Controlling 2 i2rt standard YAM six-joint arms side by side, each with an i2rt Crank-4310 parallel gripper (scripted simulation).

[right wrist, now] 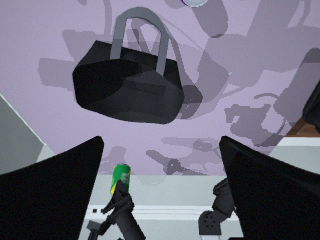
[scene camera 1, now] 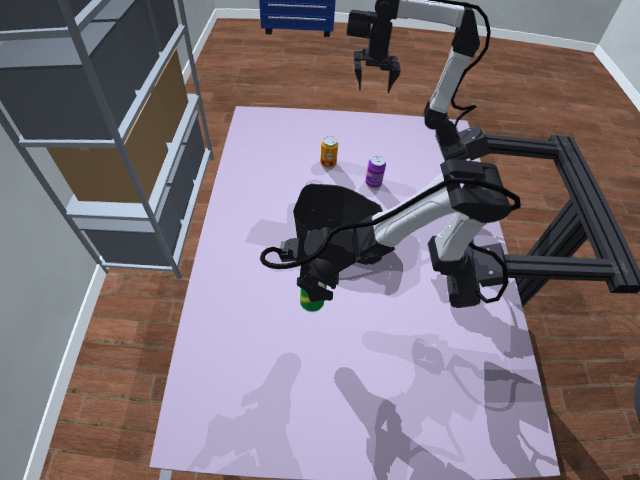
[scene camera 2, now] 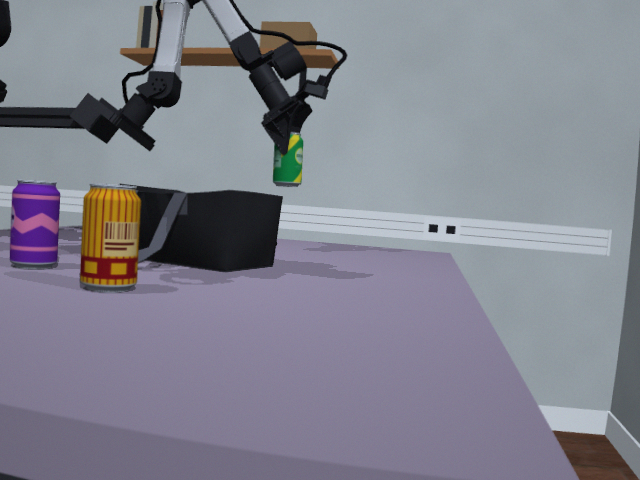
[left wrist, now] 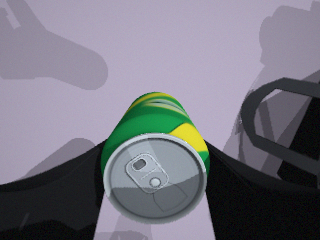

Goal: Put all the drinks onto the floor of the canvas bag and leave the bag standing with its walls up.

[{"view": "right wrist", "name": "my left gripper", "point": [119, 183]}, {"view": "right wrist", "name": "my right gripper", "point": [161, 139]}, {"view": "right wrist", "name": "black canvas bag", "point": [121, 103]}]
